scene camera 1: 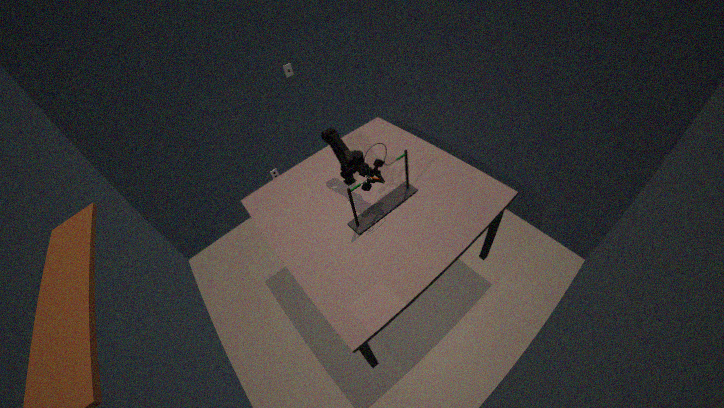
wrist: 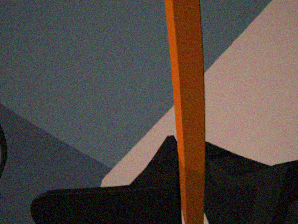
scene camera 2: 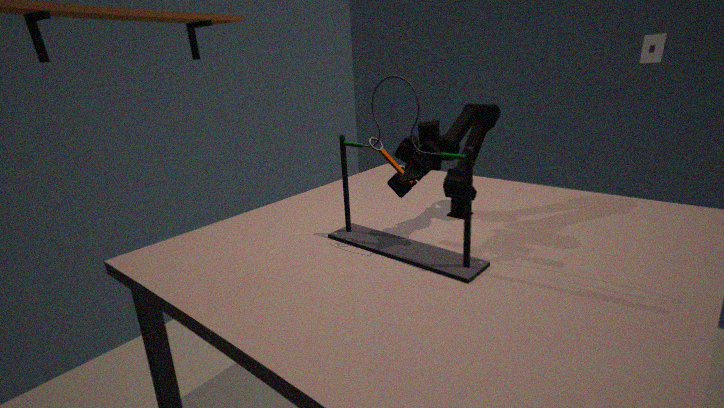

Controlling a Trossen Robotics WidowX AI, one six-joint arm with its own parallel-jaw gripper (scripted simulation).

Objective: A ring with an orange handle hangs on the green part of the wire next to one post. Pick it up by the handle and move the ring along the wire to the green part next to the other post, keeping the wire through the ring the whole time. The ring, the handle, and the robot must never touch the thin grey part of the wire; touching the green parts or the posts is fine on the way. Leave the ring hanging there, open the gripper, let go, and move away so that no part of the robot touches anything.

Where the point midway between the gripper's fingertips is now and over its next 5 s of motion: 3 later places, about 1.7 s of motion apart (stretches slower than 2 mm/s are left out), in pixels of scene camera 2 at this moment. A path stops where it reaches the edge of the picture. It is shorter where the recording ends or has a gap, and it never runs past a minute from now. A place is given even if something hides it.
My gripper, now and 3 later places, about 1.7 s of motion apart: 399,181; 421,111; 417,105; 414,118
